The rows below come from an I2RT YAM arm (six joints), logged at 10 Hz.
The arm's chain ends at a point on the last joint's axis. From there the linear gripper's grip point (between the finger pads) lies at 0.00 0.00 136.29 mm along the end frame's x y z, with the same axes.
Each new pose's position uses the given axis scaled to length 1; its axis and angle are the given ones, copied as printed.
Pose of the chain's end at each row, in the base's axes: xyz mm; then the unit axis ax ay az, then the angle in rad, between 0 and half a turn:
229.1, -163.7, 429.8, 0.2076, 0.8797, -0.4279, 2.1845
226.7, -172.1, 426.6, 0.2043, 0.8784, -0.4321, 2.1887
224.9, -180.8, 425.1, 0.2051, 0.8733, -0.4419, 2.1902
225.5, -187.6, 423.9, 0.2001, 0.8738, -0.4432, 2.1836
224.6, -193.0, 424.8, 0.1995, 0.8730, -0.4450, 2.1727
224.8, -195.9, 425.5, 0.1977, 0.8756, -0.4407, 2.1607
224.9, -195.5, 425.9, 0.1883, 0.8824, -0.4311, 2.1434
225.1, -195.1, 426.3, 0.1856, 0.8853, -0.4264, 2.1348
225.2, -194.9, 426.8, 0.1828, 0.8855, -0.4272, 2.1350
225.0, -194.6, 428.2, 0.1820, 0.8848, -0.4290, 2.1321
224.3, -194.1, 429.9, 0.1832, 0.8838, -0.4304, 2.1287
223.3, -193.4, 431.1, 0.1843, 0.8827, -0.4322, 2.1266
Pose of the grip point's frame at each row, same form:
308.0, -267.7, 390.6, 0.2076, 0.8797, -0.4279, 2.1845
305.3, -276.5, 387.8, 0.2043, 0.8784, -0.4321, 2.1887
302.3, -286.7, 388.0, 0.2051, 0.8733, -0.4419, 2.1902
303.9, -293.0, 387.7, 0.2001, 0.8738, -0.4432, 2.1836
303.7, -298.3, 389.9, 0.1995, 0.8730, -0.4450, 2.1727
305.5, -300.1, 390.9, 0.1977, 0.8756, -0.4407, 2.1607
308.9, -297.0, 391.1, 0.1883, 0.8824, -0.4311, 2.1434
310.5, -295.4, 391.5, 0.1856, 0.8853, -0.4264, 2.1348
310.8, -295.1, 392.1, 0.1828, 0.8855, -0.4272, 2.1350
310.8, -294.9, 394.1, 0.1820, 0.8848, -0.4290, 2.1321
310.1, -294.6, 396.4, 0.1832, 0.8838, -0.4304, 2.1287
308.9, -294.2, 398.1, 0.1843, 0.8827, -0.4322, 2.1266

